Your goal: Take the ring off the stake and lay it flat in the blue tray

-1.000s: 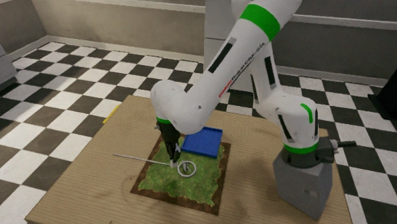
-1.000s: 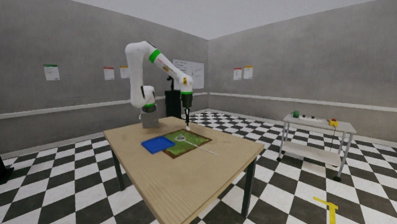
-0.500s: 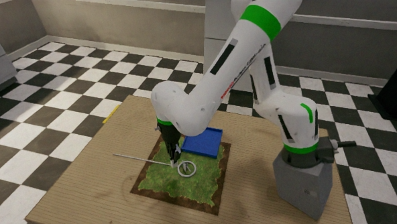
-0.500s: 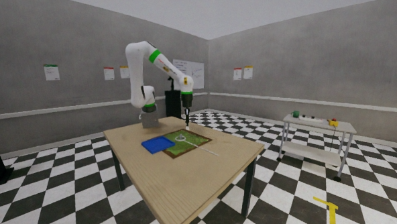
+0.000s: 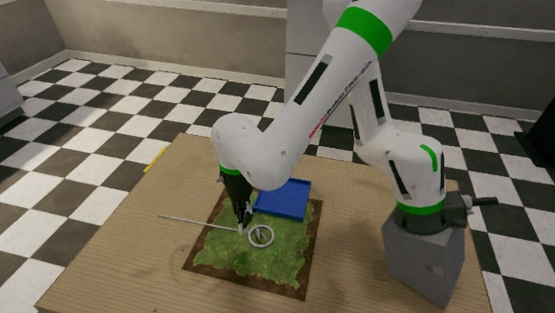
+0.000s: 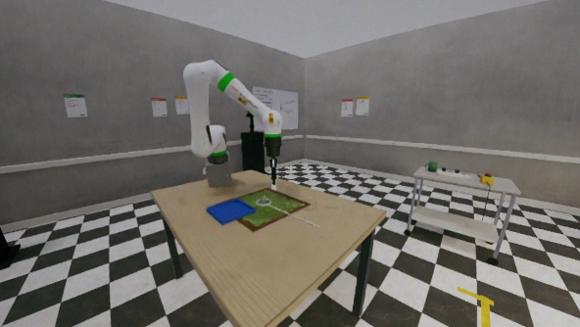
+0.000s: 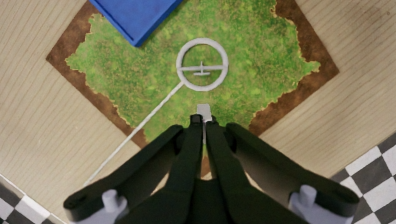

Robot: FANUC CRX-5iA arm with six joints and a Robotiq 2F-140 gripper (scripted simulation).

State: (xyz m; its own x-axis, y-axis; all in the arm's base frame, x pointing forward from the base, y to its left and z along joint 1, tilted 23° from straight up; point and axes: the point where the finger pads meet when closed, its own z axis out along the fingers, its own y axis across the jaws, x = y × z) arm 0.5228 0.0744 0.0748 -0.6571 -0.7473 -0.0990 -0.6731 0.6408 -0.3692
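My hand is 90 mm above the white stake, 40 mm to the left of it and 40 mm past it. Round my hand: blue tray (240 mm to the right, 110 mm below, 90 mm behind); green grass mat (130 mm below, 70 mm to the right, 30 mm behind).
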